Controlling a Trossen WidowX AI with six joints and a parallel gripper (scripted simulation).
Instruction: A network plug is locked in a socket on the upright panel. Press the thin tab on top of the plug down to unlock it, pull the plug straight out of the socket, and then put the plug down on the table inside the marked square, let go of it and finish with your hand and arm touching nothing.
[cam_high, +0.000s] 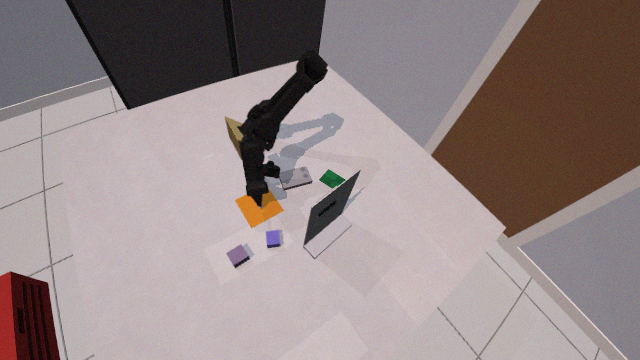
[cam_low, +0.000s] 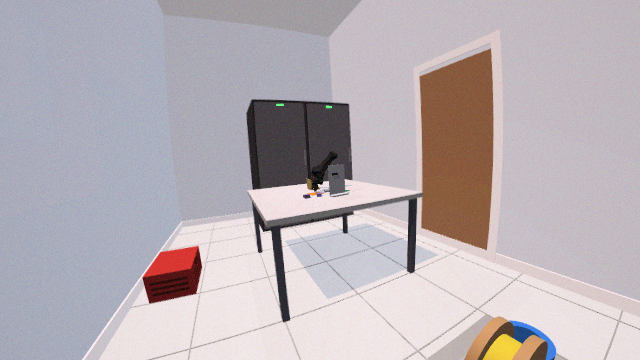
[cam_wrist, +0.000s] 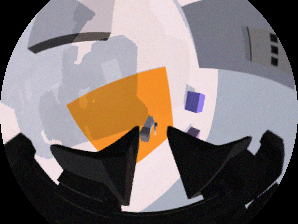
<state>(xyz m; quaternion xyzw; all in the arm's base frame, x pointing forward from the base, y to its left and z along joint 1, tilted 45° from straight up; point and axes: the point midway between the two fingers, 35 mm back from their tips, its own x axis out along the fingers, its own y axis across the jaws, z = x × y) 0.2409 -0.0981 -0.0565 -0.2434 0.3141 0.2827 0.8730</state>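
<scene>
Right now my gripper tip is right at the network plug. Also, from my gripper tip: orange square: 2 cm below; then grey square: 16 cm to the left, 2 cm behind, 1 cm below; then upright panel: 20 cm ahead, 10 cm to the left, 10 cm above.
</scene>
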